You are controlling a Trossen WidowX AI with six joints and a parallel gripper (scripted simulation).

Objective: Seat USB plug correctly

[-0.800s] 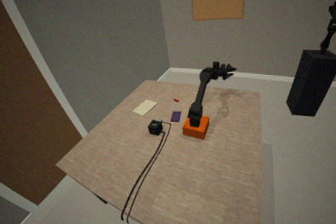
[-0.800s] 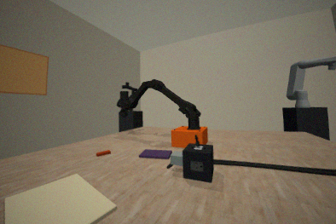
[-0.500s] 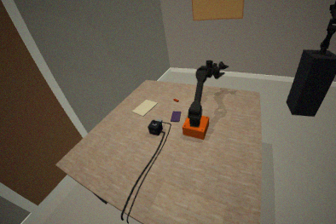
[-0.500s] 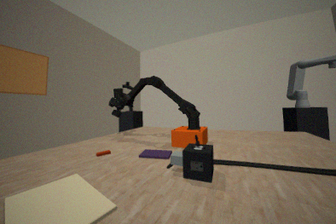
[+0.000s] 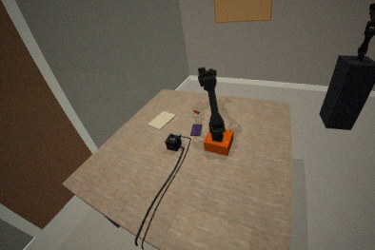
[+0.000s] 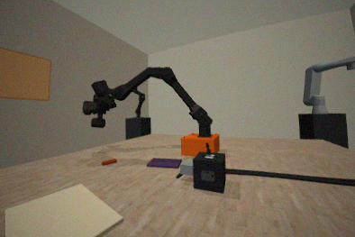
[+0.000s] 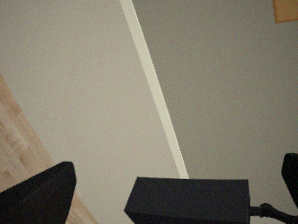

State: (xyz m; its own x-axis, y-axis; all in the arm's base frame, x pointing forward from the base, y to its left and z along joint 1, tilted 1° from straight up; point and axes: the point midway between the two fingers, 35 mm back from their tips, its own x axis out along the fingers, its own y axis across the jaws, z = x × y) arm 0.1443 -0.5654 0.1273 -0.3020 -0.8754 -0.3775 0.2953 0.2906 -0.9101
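My gripper tip is 160 mm short of the dark USB plug, 650 mm to the right of it and 100 mm above it. From my gripper tip the other things lie so: cream sheet 390 mm ahead, 390 mm to the left, 190 mm below; purple flat piece 60 mm ahead, 460 mm to the left, 190 mm below; small red piece 120 mm ahead, 240 mm to the left, 190 mm below.
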